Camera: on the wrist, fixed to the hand. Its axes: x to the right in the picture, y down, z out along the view.
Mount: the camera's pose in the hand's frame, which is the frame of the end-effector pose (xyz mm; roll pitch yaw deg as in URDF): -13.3 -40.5 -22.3 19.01 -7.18 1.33
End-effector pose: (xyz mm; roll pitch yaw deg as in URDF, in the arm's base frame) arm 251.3 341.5 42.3 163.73 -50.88 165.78
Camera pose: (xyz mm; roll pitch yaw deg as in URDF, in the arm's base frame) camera 255.9 293.8 38.3 -173.79 -44.26 161.21
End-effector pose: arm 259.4 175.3 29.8 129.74 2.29 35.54
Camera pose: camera 223.0 202.2 13.5 148.38 5.84 29.14
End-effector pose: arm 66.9 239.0 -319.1 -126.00 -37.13 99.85
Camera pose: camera 67.8 200.3 -290.6 -110.25 -31.69 105.76
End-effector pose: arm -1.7 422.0 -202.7 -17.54 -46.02 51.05
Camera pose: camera 31.9 391.4 -218.6 -2.69 -52.34 56.65
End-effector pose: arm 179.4 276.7 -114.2 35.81 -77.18 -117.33
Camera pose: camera 144.5 252.2 -136.4 81.29 -83.05 -144.06
